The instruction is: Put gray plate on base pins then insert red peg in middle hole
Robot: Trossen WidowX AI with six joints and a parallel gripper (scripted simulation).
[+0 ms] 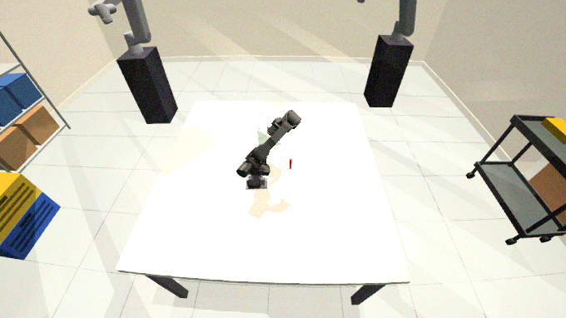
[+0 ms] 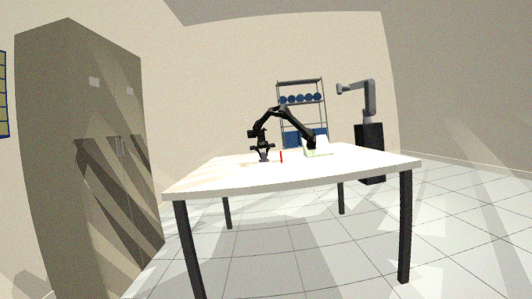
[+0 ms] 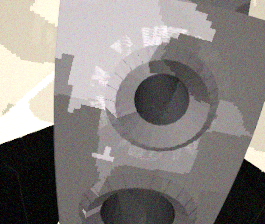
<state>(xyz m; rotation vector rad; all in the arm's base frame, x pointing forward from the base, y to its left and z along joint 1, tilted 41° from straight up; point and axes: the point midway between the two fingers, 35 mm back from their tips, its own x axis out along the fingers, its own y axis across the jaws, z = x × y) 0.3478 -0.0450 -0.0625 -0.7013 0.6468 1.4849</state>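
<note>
Now: the dark base 1 cm below my gripper tip. From my gripper tip the other things lie so: red peg 11 cm behind, 19 cm to the left, 2 cm above; gray plate 3 cm above.
</note>
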